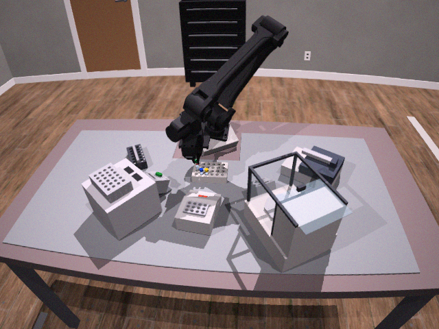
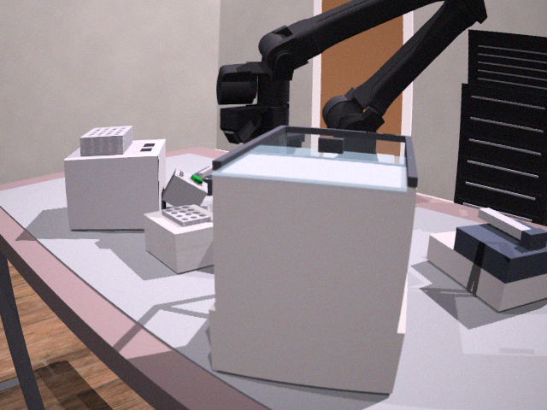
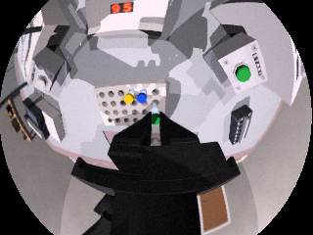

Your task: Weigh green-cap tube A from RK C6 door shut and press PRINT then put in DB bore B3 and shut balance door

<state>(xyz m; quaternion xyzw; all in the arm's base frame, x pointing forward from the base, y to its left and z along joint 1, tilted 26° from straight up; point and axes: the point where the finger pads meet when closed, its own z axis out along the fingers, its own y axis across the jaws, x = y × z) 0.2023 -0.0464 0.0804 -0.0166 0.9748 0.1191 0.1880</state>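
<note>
My gripper is now 20 mm past the tube and 50 mm above it. Also, from my hand: dry block (190 mm ahead, 50 mm to the left, 40 mm below); then black block (60 mm behind, 270 mm to the right, 50 mm below); then tube rack RK (10 mm behind, 50 mm to the left, 60 mm below).
</note>
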